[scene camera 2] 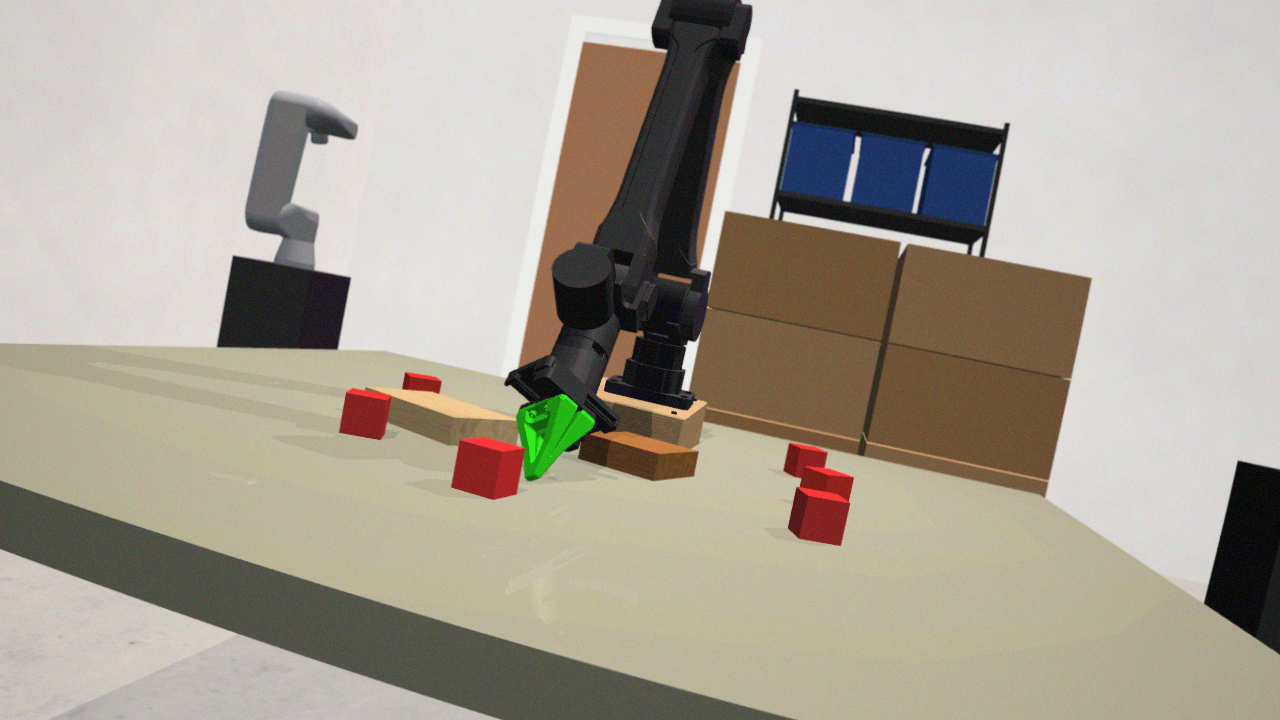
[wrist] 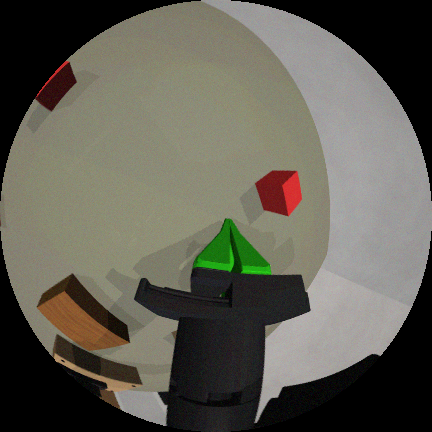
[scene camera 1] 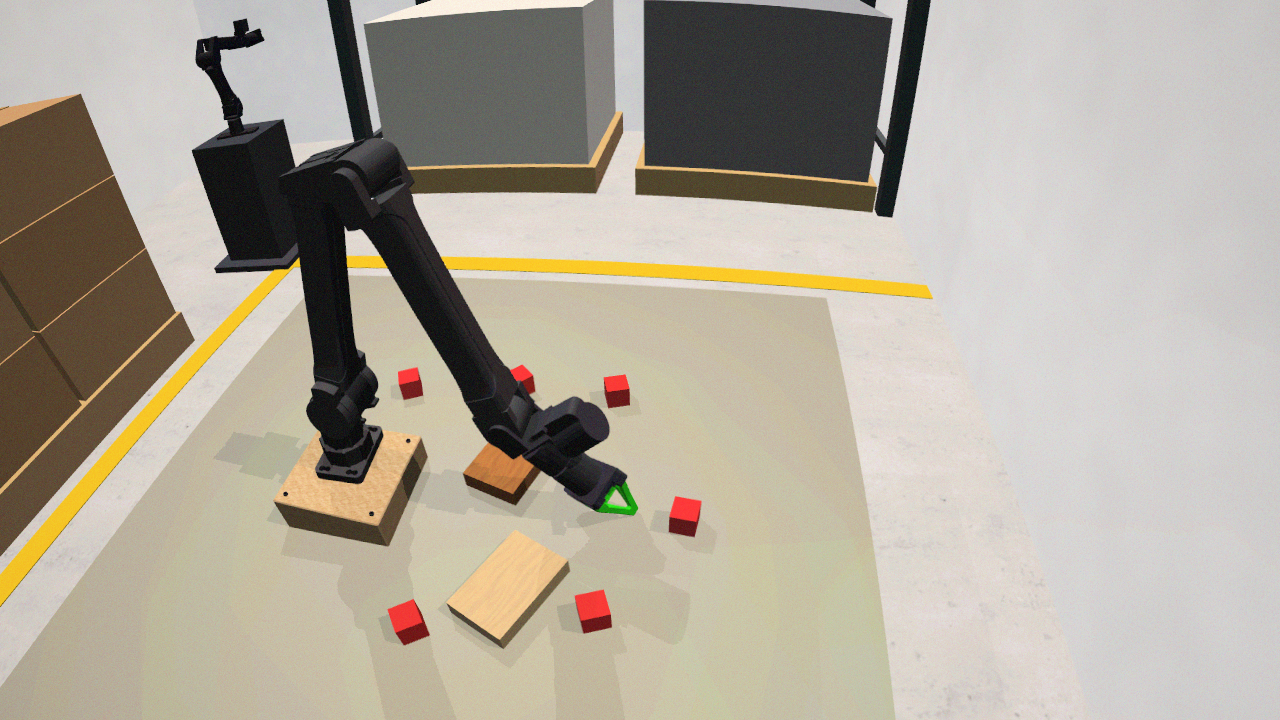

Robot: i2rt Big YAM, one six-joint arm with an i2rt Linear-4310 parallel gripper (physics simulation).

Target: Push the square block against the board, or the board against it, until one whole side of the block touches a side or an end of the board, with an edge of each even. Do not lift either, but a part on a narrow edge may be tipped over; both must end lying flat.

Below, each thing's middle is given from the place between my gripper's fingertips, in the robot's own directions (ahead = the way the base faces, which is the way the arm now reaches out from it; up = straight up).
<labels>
I see my gripper 22 cm past the square block [scene camera 2: 648, 458], 7 cm to the right of it and 1 cm below it. From my hand the other things lie so: board [scene camera 1: 507, 589] (17 cm behind, 16 cm to the right, 1 cm above).
</labels>
